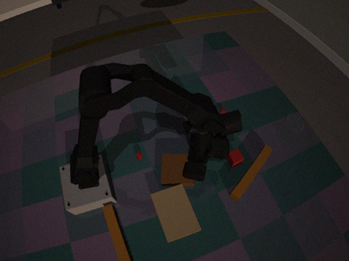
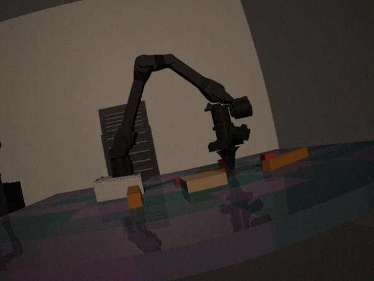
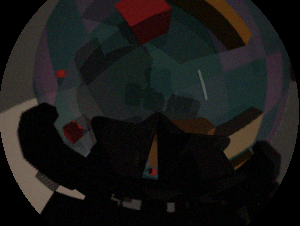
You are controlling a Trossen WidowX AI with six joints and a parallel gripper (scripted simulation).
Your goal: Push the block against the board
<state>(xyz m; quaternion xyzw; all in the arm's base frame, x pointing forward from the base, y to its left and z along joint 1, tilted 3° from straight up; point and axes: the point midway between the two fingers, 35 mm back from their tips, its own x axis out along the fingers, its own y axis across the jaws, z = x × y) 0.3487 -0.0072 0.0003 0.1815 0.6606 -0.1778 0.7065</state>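
Now: the brown square block 70 mm behind my gripper tip and 10 mm to the right of it. The rest, counted from my gripper tip: tan board 120 mm behind, 150 mm to the right.
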